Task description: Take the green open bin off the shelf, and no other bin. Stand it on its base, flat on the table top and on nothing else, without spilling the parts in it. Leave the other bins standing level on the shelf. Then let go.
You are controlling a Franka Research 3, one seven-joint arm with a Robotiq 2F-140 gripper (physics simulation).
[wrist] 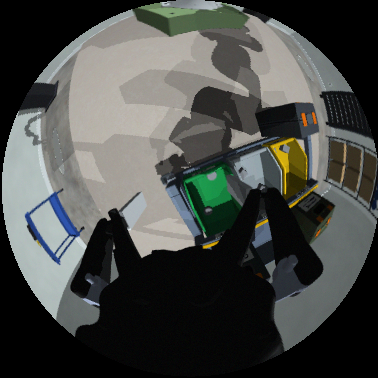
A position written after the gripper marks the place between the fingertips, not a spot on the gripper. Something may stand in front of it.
Note:
In view: the gripper (183,190), a green open bin (201,192), a grey bin (261,166), a black case (296,119), a dark green case (313,212) and a yellow bin (293,164).

